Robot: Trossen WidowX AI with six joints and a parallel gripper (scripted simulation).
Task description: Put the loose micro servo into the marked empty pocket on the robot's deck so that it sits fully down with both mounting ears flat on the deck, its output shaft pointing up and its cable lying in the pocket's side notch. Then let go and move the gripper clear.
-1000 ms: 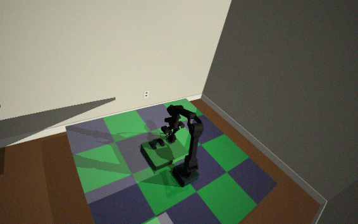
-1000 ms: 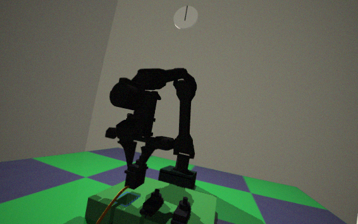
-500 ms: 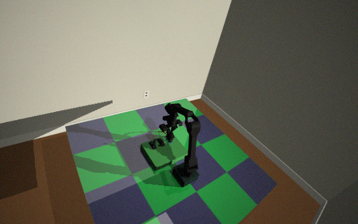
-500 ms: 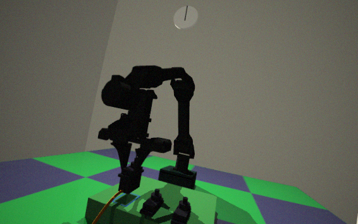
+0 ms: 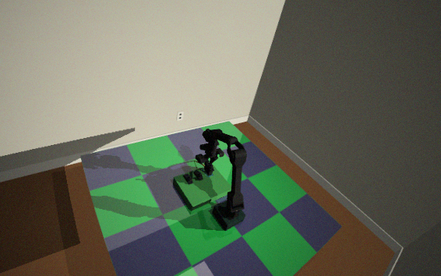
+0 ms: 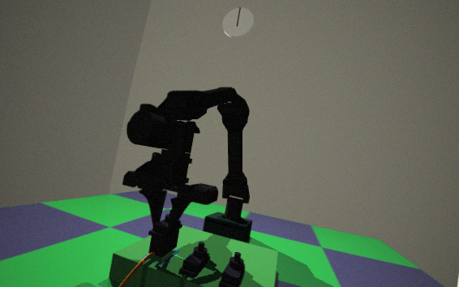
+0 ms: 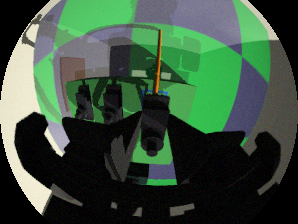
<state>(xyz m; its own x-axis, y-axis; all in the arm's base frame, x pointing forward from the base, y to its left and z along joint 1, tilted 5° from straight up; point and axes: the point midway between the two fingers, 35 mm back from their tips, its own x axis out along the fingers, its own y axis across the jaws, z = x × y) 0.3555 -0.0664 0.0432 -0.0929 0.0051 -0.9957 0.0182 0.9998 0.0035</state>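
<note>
My gripper tip is now 120 mm past the green robot deck, 80 mm to the right of it and 80 mm above it.
</note>
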